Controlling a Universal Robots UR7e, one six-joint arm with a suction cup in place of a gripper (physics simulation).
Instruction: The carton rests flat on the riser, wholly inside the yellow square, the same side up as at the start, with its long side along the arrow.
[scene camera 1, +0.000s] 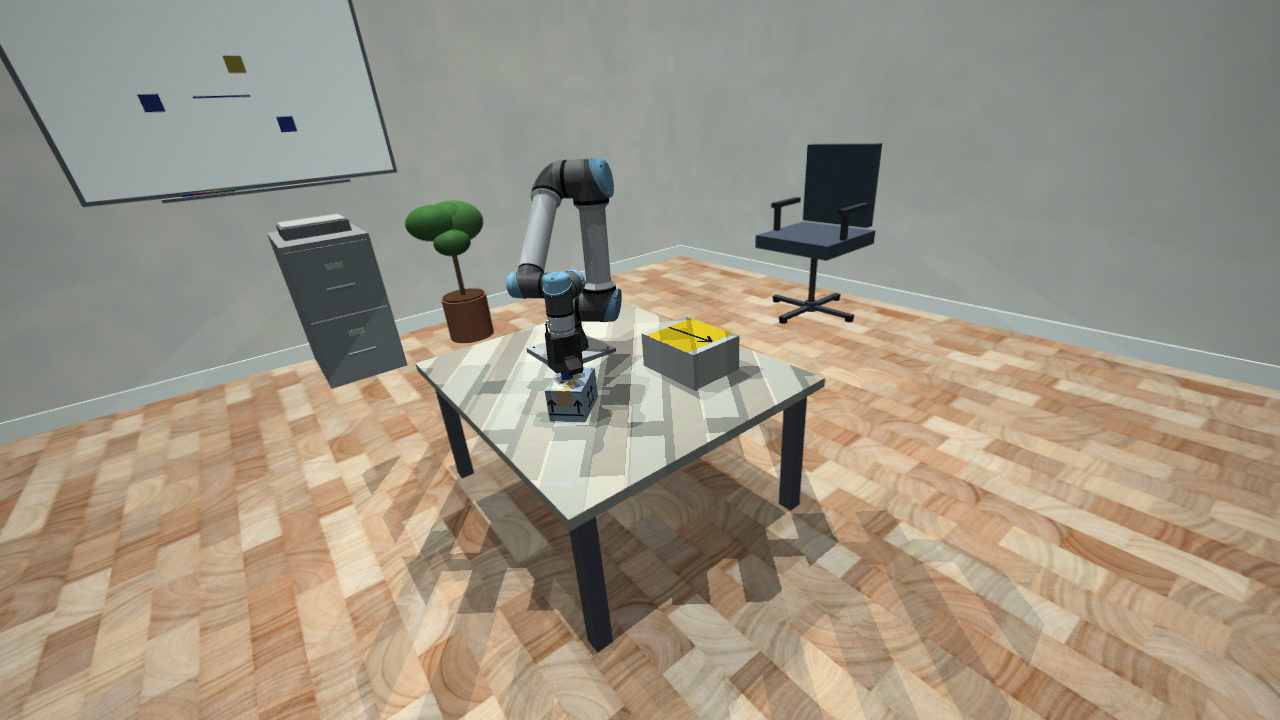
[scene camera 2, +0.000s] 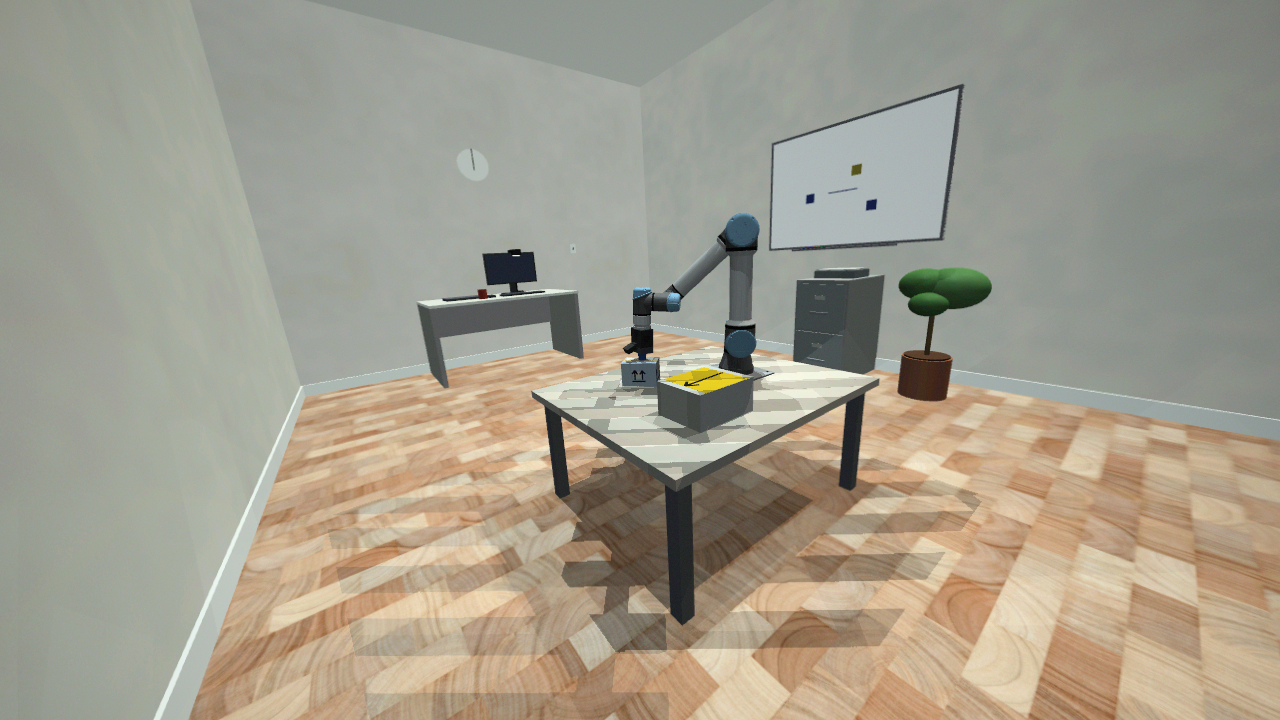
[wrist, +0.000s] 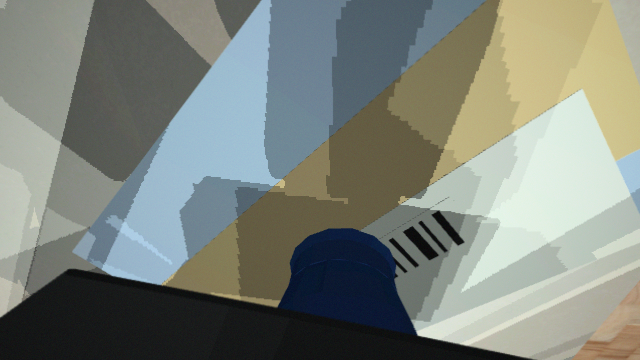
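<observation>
The carton (scene camera 1: 570, 397) (scene camera 2: 640, 372) stands on the table (scene camera 1: 626, 452) (scene camera 2: 662, 447) left of the riser. It is light blue with a tan tape band and a white barcode label on top, and up-arrows on its side. In the wrist view its top (wrist: 223, 134) fills the frame. My dark blue suction cup (scene camera 1: 569, 369) (scene camera 2: 639, 356) (wrist: 342, 255) sits pressed on the carton's top, on the tape band beside the barcode. The grey riser (scene camera 1: 685, 365) (scene camera 2: 697, 409) carries the yellow square (scene camera 1: 676, 337) (scene camera 2: 720, 382) with a black arrow; nothing lies on it.
The arm's base plate (scene camera 1: 542, 352) is bolted to the table just behind the carton. Around the table stand a filing cabinet (scene camera 1: 345, 300), a potted plant (scene camera 1: 465, 313), an office chair (scene camera 1: 819, 232) and a desk with a monitor (scene camera 2: 496, 313).
</observation>
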